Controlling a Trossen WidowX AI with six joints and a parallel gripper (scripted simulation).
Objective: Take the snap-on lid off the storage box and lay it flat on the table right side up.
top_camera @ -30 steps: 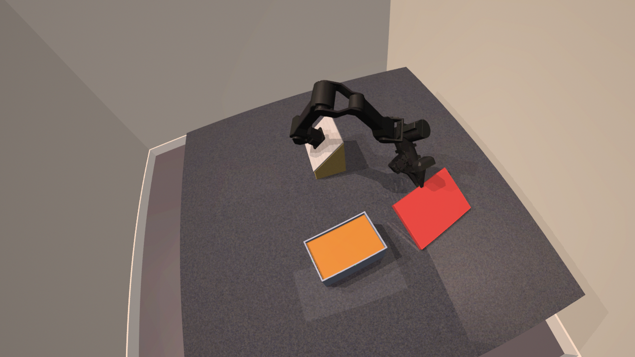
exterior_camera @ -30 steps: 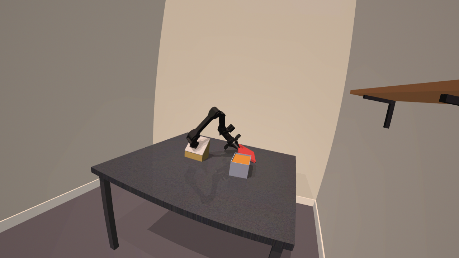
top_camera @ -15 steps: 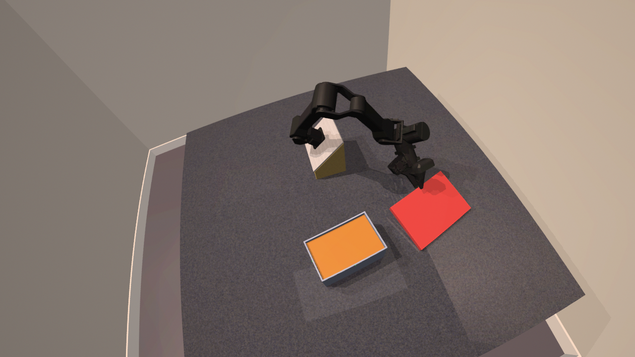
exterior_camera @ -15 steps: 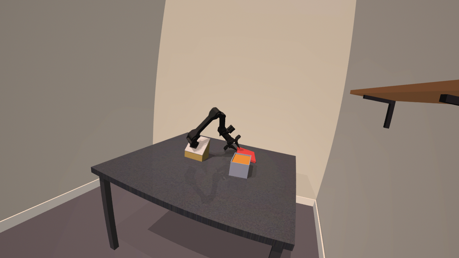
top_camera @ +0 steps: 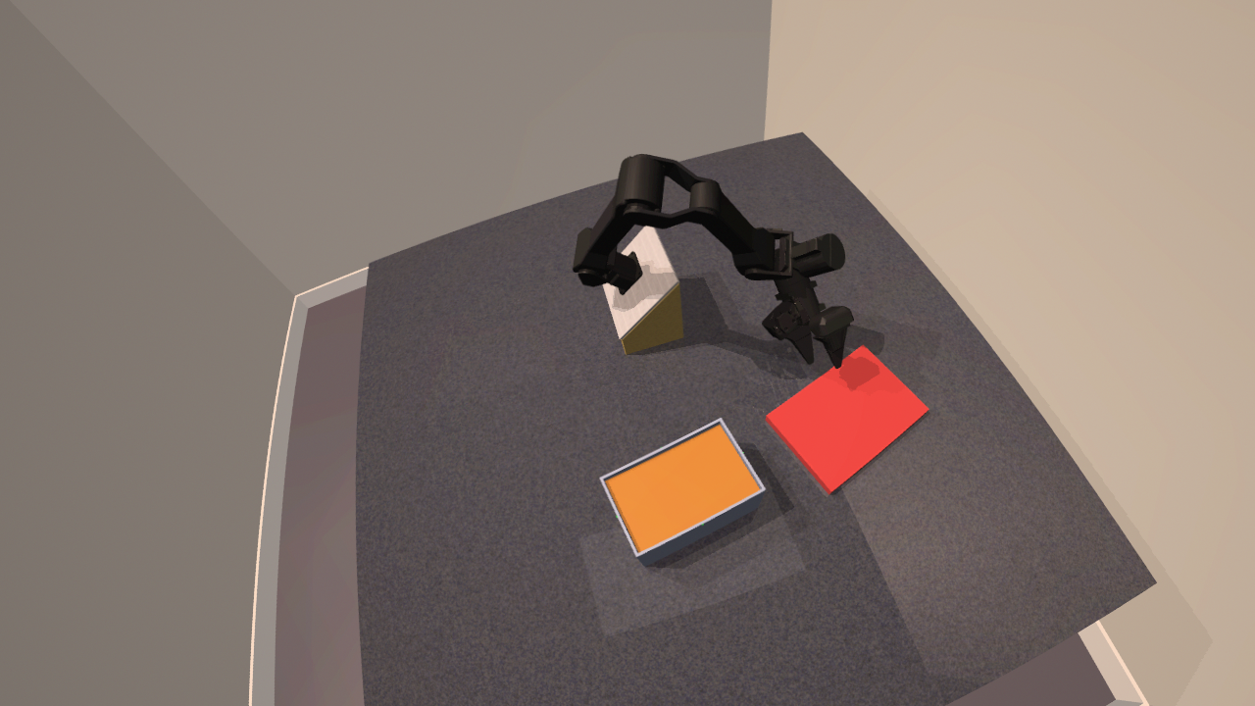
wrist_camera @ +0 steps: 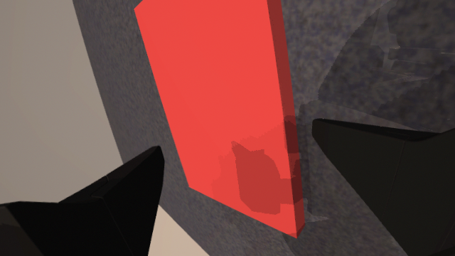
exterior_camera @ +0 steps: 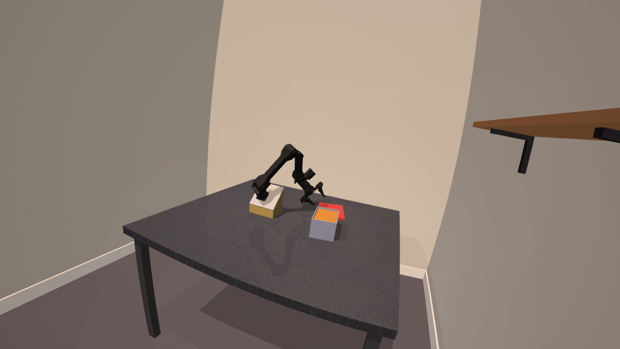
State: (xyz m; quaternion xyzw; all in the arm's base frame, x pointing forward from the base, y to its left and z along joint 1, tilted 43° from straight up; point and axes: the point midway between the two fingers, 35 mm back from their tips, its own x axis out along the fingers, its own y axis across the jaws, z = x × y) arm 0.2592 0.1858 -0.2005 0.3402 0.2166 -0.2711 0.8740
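Now: the red lid 80 mm ahead of my gripper tip, 20 mm to the left of it and 50 mm below it. From my gripper tip the other things lie so: storage box 140 mm ahead, 300 mm to the right, 10 mm below.
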